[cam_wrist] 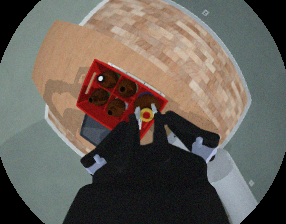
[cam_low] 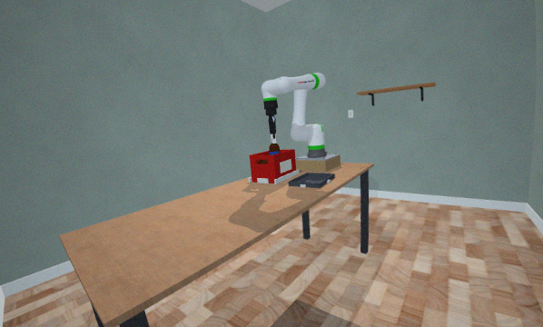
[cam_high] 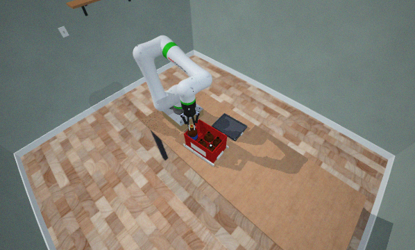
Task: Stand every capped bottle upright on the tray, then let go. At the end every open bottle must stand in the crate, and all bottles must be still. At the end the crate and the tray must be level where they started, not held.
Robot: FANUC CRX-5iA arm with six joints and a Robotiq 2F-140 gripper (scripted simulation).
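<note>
The capped brown bottle is 7 cm below my hand. Round my hand: crate 18 cm below, 9 cm ahead, 3 cm to the left; then dark tray 32 cm to the left, 25 cm below, 16 cm ahead.
</note>
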